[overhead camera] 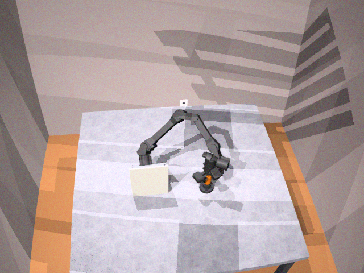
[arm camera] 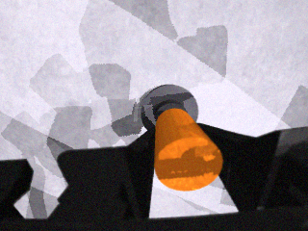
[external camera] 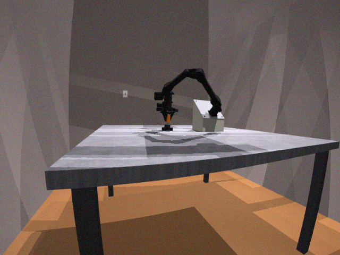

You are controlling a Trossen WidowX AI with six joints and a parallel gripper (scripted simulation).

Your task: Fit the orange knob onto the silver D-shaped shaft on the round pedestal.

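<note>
Now: the orange knob 40 mm above my gripper tip. Also, from my gripper tip: dark round pedestal (40 mm below).
</note>
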